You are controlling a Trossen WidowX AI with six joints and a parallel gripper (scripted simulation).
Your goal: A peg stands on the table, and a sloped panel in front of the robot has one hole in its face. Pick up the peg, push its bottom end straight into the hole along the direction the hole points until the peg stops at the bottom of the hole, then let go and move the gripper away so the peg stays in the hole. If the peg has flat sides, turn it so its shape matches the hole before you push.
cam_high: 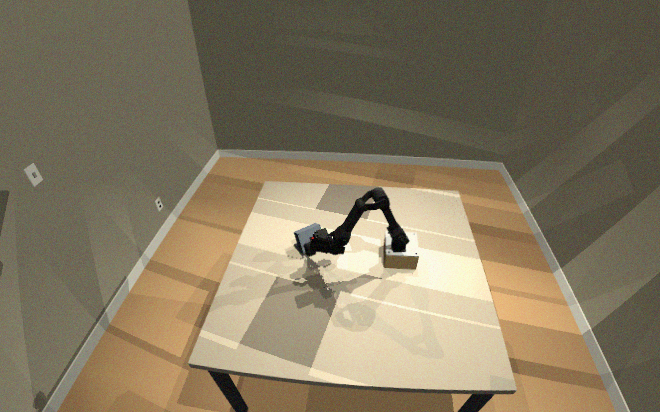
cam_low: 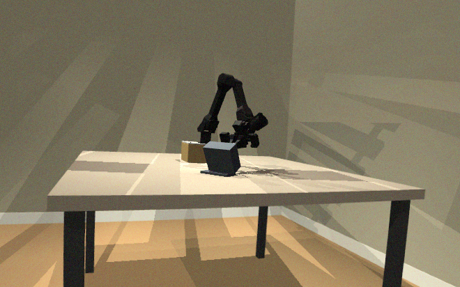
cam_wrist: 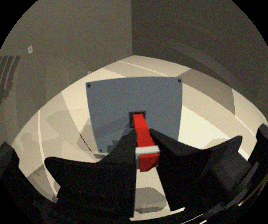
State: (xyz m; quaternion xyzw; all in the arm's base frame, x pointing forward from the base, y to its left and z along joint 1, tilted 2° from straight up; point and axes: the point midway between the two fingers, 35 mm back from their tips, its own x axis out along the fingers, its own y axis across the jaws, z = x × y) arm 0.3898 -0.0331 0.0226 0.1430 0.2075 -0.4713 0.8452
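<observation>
The sloped panel is 5 cm to the right of my gripper tip, 3 cm below it and 3 cm ahead of it. Also, from my gripper tip: red peg 1 cm to the left, 1 cm behind, 1 cm above.
</observation>
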